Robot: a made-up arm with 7 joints. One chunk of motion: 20 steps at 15 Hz.
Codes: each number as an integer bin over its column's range. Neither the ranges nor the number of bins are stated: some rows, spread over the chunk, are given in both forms.
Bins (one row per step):
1: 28 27 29 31 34 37 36
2: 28 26 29 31 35 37 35
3: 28 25 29 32 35 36 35
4: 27 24 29 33 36 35 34
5: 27 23 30 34 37 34 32
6: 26 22 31 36 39 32 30
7: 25 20 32 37 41 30 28
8: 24 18 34 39 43 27 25
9: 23 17 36 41 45 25 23
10: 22 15 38 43 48 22 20
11: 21 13 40 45 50 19 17
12: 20 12 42 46 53 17 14
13: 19 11 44 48 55 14 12
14: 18 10 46 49 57 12 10
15: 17 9 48 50 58 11 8
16: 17 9 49 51 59 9 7
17: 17 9 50 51 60 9 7
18: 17 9 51 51 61 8 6
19: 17 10 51 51 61 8 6
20: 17 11 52 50 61 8 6
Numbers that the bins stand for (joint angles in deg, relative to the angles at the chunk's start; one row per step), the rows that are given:
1: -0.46 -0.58 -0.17 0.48 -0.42 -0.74 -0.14
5: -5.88 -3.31 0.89 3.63 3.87 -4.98 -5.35
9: -27.54 -7.42 7.28 10.97 15.31 -17.70 -17.08
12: -43.78 -10.83 13.67 16.22 26.75 -29.02 -28.81
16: -60.02 -12.89 21.12 21.47 35.33 -40.33 -37.93
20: -60.02 -11.52 24.31 20.42 38.19 -41.74 -39.23
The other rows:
2: -0.46 -1.26 -0.17 0.48 1.01 -0.74 -1.44
3: -0.46 -1.94 -0.17 1.53 1.01 -2.15 -1.44
4: -5.88 -2.63 -0.17 2.58 2.44 -3.57 -2.75
6: -11.29 -4.00 1.96 5.73 6.73 -7.81 -7.96
7: -16.71 -5.36 3.02 6.78 9.59 -10.64 -10.57
8: -22.12 -6.73 5.15 8.88 12.45 -14.88 -14.47
10: -32.95 -8.78 9.41 13.07 19.60 -21.95 -20.99
11: -38.36 -10.15 11.54 15.17 22.46 -26.19 -24.90
13: -49.19 -11.52 15.80 18.32 29.61 -33.26 -31.41
14: -54.61 -12.20 17.92 19.37 32.47 -36.08 -34.02
15: -60.02 -12.89 20.05 20.42 33.90 -37.50 -36.63
17: -60.02 -12.89 22.18 21.47 36.76 -40.33 -37.93
18: -60.02 -12.89 23.25 21.47 38.19 -41.74 -39.23
19: -60.02 -12.20 23.25 21.47 38.19 -41.74 -39.23

